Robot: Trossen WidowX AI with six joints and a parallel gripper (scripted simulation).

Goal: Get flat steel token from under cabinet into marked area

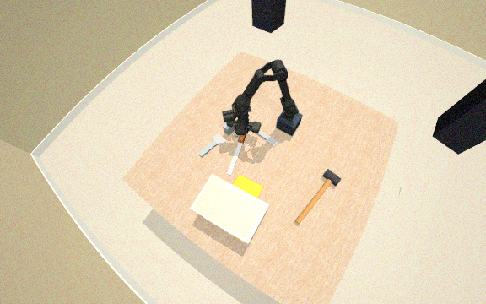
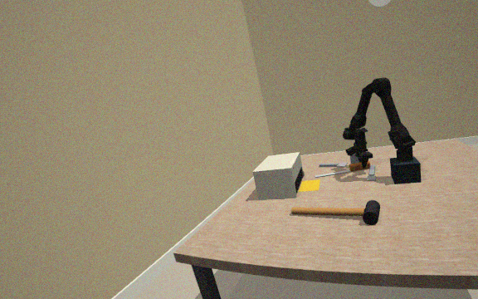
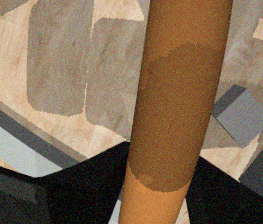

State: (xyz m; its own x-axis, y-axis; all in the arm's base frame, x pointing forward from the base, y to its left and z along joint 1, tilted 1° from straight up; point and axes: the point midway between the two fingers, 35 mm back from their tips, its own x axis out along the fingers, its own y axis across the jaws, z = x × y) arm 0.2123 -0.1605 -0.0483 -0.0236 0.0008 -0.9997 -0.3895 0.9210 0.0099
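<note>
Right now my gripper tip is 40 mm short of the tiny cube and 30 mm to the left of it. Also, from my gripper tip: grey t-shaped tool: 170 mm ahead, 90 mm to the right; grey flat tool: 110 mm to the left, 50 mm behind; grey block: 80 mm to the right, 40 mm ahead, 30 mm above.
</note>
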